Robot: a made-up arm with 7 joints.
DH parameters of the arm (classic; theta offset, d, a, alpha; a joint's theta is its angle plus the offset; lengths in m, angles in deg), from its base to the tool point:
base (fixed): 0 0 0 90
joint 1: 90 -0.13 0 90
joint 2: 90 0 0 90
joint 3: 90 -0.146 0 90
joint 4: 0 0 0 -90
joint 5: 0 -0.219 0 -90
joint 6: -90 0 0 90
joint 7: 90 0 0 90
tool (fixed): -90 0 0 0
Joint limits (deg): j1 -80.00..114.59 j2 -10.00..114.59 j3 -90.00..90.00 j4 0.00..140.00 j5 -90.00..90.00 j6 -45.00..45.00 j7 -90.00..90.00
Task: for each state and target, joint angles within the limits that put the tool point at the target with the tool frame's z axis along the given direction. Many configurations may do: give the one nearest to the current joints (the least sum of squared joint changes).
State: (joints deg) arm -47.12 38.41 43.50 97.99 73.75 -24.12 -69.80
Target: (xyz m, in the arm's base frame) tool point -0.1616 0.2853 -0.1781 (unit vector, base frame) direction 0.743 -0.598 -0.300
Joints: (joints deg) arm -80.00 -0.24 46.66 78.57 52.29 -33.34 -70.63
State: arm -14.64 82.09 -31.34 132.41 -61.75 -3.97 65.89
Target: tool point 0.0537 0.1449 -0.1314 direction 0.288 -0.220 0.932
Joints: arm -19.05 109.46 -48.42 139.89 -47.82 -12.51 53.42
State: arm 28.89 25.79 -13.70 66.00 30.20 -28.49 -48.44
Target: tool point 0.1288 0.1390 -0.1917 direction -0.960 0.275 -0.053
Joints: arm -10.76 59.27 -40.09 104.36 22.23 -28.70 -32.08
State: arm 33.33 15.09 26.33 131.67 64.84 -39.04 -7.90
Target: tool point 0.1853 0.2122 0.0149 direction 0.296 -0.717 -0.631
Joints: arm 25.23 -10.00 27.95 115.93 81.32 -45.00 31.60
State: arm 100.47 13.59 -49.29 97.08 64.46 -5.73 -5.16
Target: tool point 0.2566 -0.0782 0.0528 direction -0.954 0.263 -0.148
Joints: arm 94.65 -10.00 -78.74 48.11 72.03 12.07 -40.78
